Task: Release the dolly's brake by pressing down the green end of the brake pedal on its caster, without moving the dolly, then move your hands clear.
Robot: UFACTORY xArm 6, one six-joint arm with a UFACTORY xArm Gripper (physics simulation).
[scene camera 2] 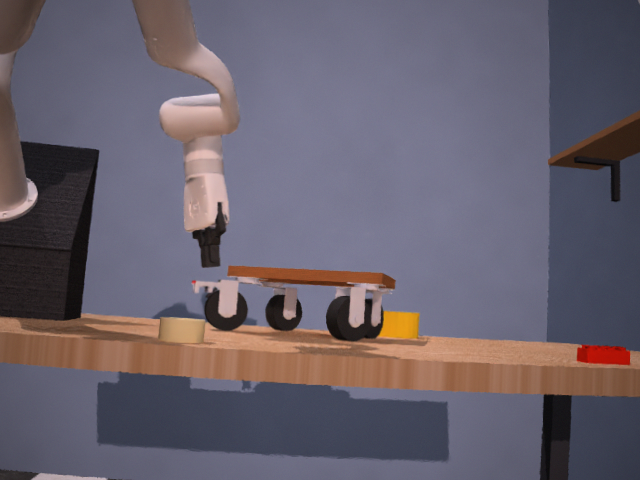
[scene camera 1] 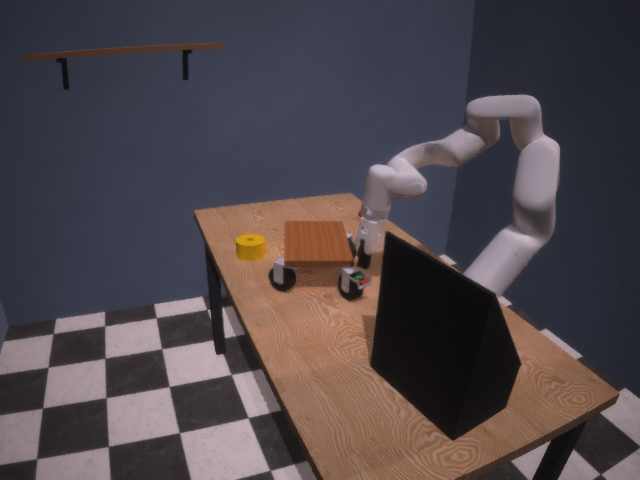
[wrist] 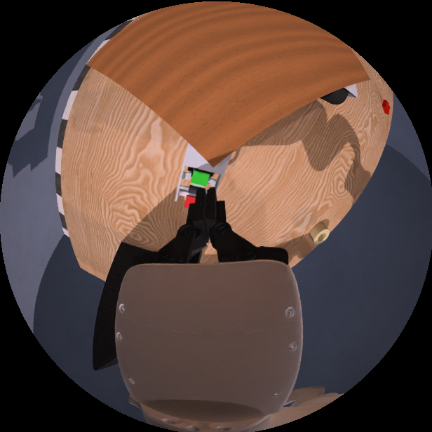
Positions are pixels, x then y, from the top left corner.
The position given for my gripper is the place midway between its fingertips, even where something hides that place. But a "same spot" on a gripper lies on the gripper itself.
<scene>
my gripper: scene camera 2; scene camera 1 362, 266; wrist
dolly: scene camera 2 351, 317; scene camera 1; wrist
same spot on my gripper: (wrist: 206, 218) = (scene camera 2: 218, 246)
same spot on dolly: (wrist: 218, 81) = (scene camera 1: 334, 253)
</scene>
